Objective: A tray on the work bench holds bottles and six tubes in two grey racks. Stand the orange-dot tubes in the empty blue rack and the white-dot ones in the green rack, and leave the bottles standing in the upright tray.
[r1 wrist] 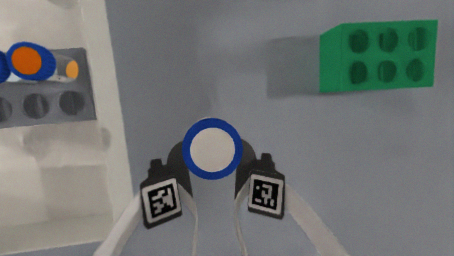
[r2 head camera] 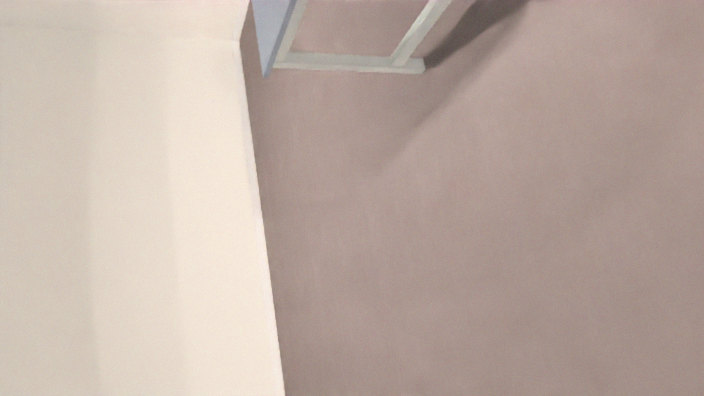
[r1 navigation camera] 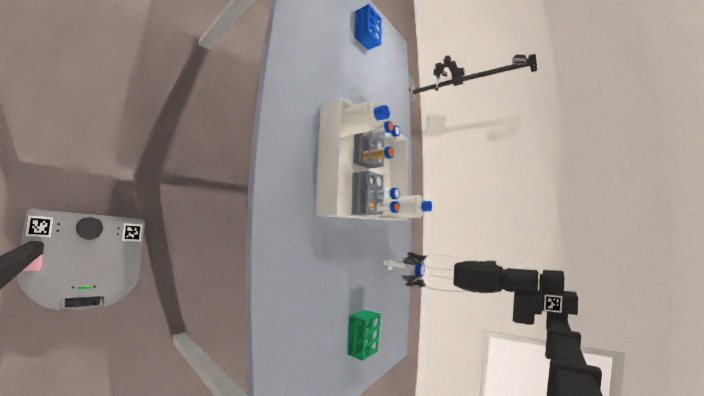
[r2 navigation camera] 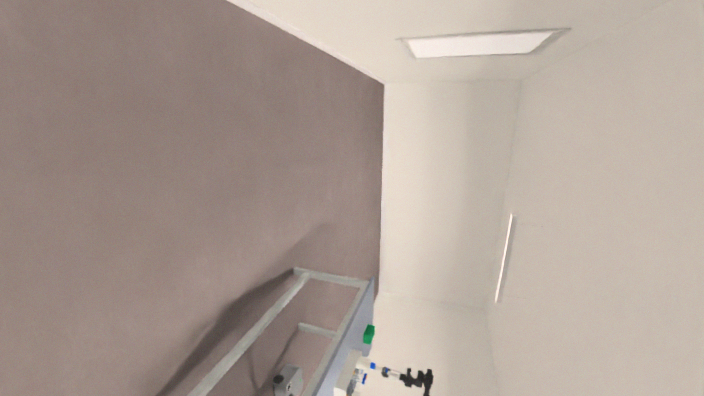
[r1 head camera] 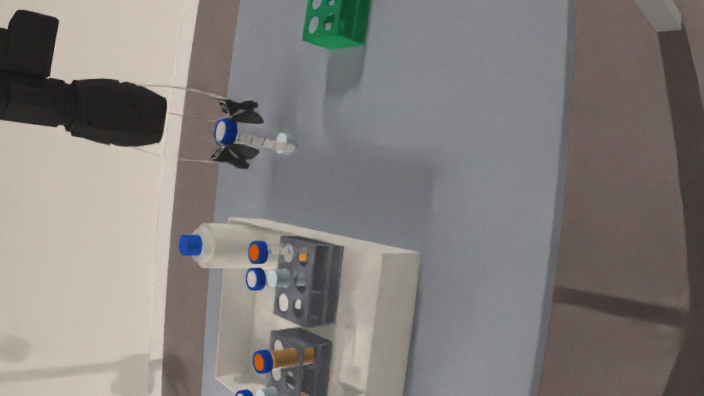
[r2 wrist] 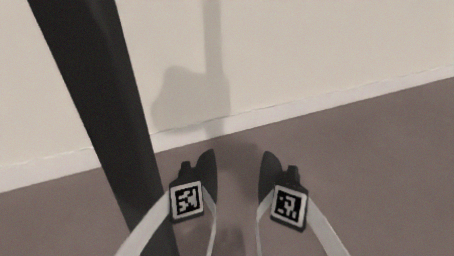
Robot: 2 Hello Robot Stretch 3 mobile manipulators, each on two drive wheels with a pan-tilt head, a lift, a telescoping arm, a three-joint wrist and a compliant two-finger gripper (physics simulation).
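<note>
r1's gripper point(r1 head camera: 235, 134) point(r1 navigation camera: 414, 270) point(r1 wrist: 212, 165) is shut on a white-dot tube point(r1 head camera: 226, 132) point(r1 navigation camera: 419, 270) point(r1 wrist: 212, 149), held above the bench between the tray point(r1 head camera: 400, 290) point(r1 navigation camera: 330, 165) point(r1 wrist: 117, 175) and the green rack point(r1 head camera: 334, 42) point(r1 navigation camera: 365, 315) point(r1 wrist: 331, 62). In the r1 navigation view, the grey racks point(r1 navigation camera: 357, 192) point(r1 navigation camera: 359, 150) hold orange-dot tubes point(r1 navigation camera: 389, 126) point(r1 navigation camera: 389, 152) point(r1 navigation camera: 395, 206) and white-dot tubes point(r1 navigation camera: 396, 131) point(r1 navigation camera: 395, 193). Two bottles point(r1 navigation camera: 357, 120) point(r1 navigation camera: 410, 206) stand in the tray. The blue rack point(r1 navigation camera: 361, 30) stands beyond it. r2's gripper point(r2 wrist: 237, 172) is open and empty.
The grey-blue bench point(r1 head camera: 490, 150) point(r1 navigation camera: 290, 200) runs close to a wall point(r1 navigation camera: 475, 200). r2 point(r1 navigation camera: 447, 70) stands past the blue-rack end of the bench. A dark post point(r2 wrist: 95, 100) rises beside r2's gripper, near a wall point(r2 wrist: 325, 40). Bench legs point(r2 head camera: 350, 62) show in r2's head view.
</note>
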